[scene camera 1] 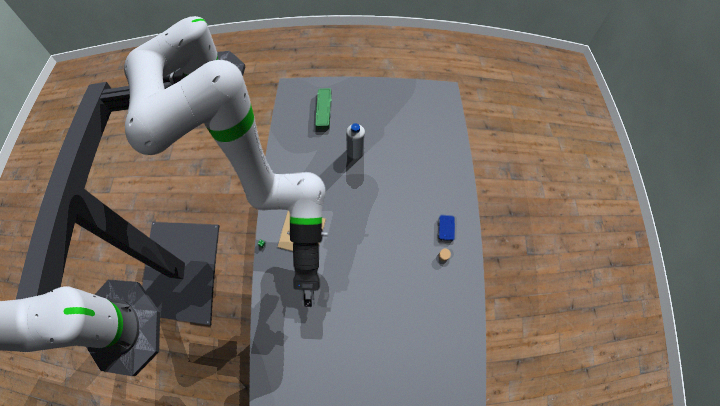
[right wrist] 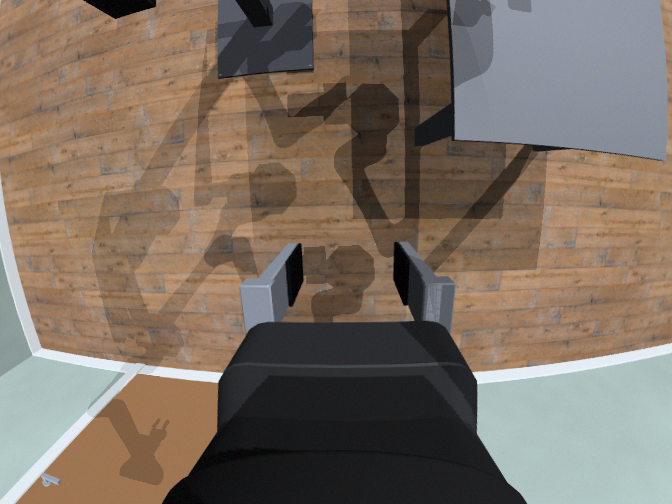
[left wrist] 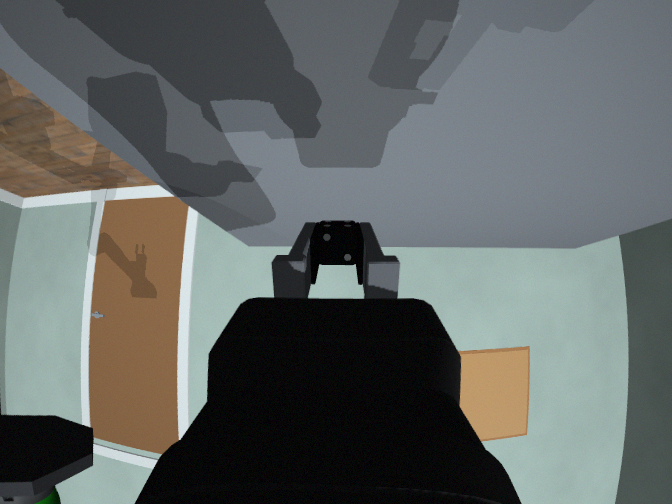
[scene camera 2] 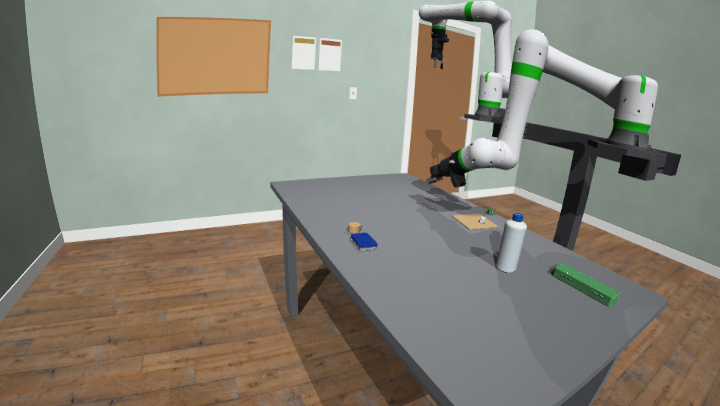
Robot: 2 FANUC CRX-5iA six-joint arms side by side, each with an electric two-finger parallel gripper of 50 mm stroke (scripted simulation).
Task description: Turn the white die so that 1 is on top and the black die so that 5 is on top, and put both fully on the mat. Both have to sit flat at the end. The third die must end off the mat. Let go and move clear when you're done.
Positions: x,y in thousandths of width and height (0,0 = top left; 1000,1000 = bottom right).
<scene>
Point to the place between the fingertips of the left gripper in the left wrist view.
502,479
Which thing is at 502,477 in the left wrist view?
A black die.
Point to a green box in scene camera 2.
842,728
</scene>
